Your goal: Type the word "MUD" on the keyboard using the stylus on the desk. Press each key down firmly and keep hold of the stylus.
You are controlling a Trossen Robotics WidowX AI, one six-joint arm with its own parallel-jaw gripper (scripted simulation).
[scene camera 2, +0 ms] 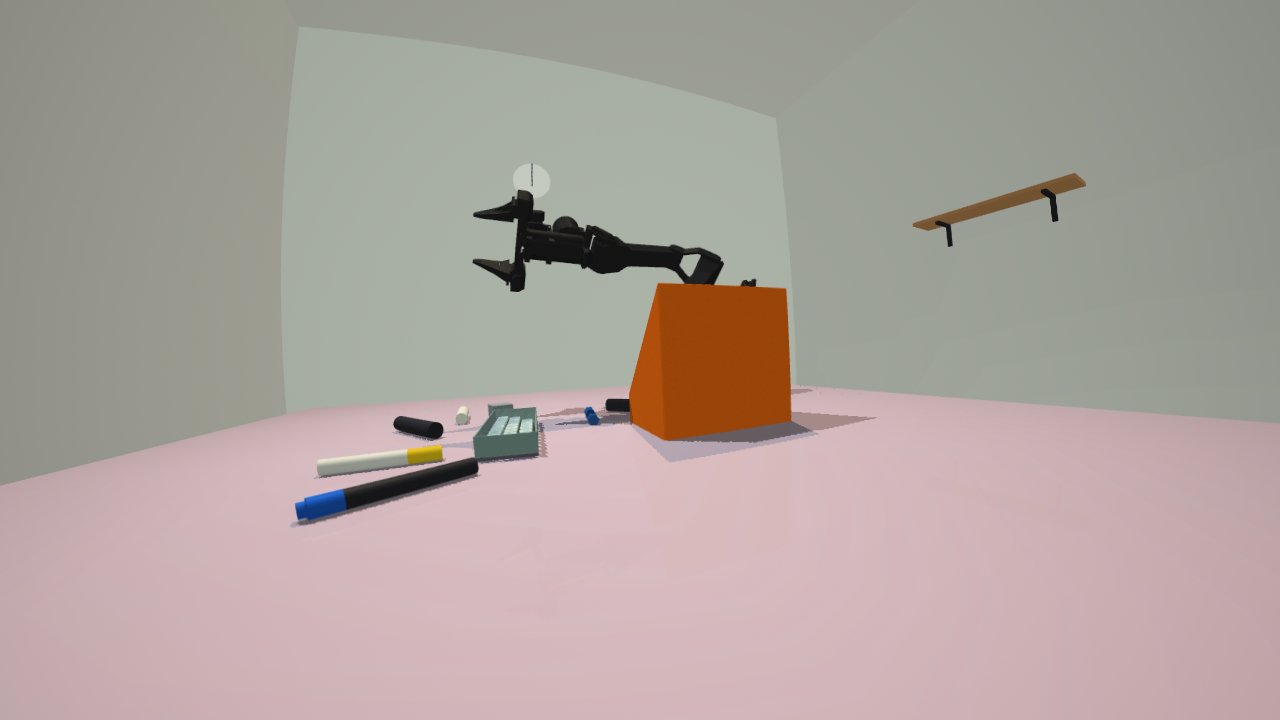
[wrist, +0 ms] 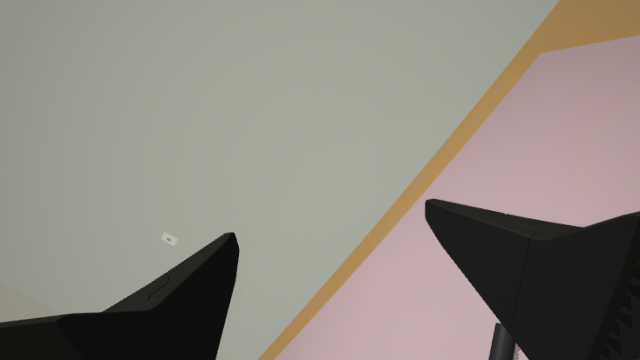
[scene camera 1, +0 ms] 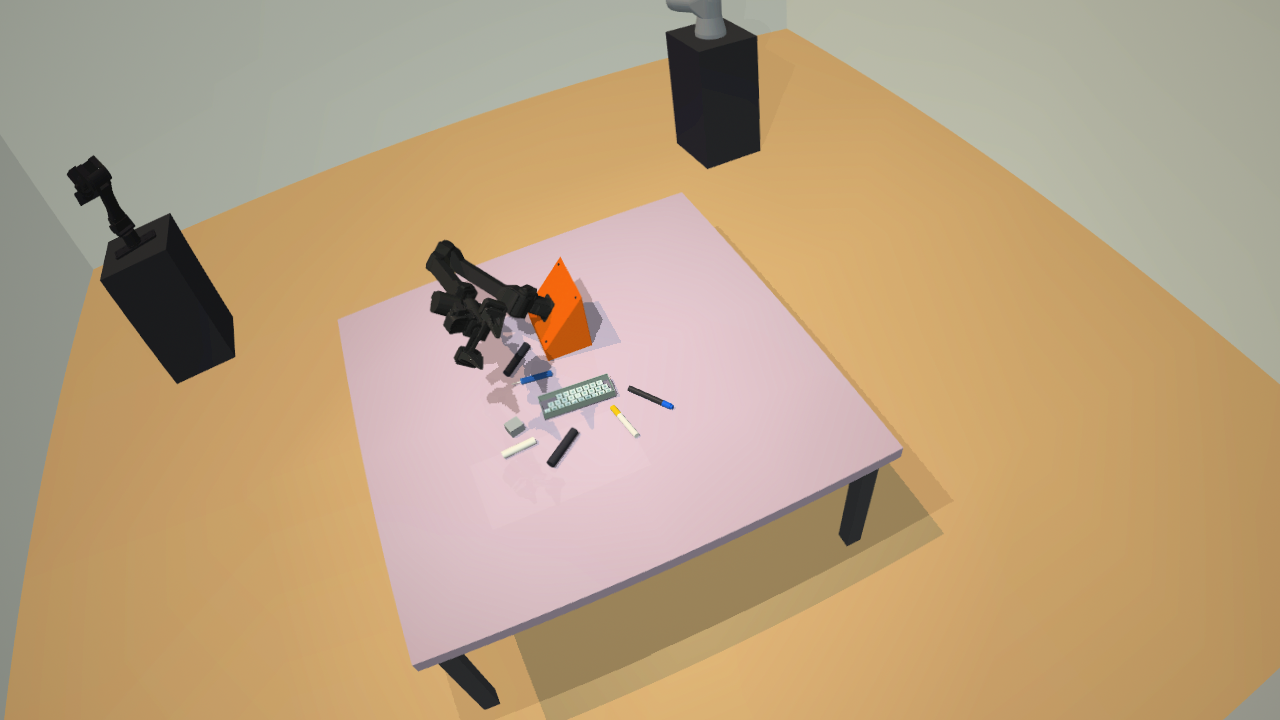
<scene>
The gripper shows in scene camera 2, in the wrist view and in scene camera 1 (pixel 489 353). One and the same spot on the gripper: (wrist: pixel 548 283) is (scene camera 2: pixel 503 264).
</scene>
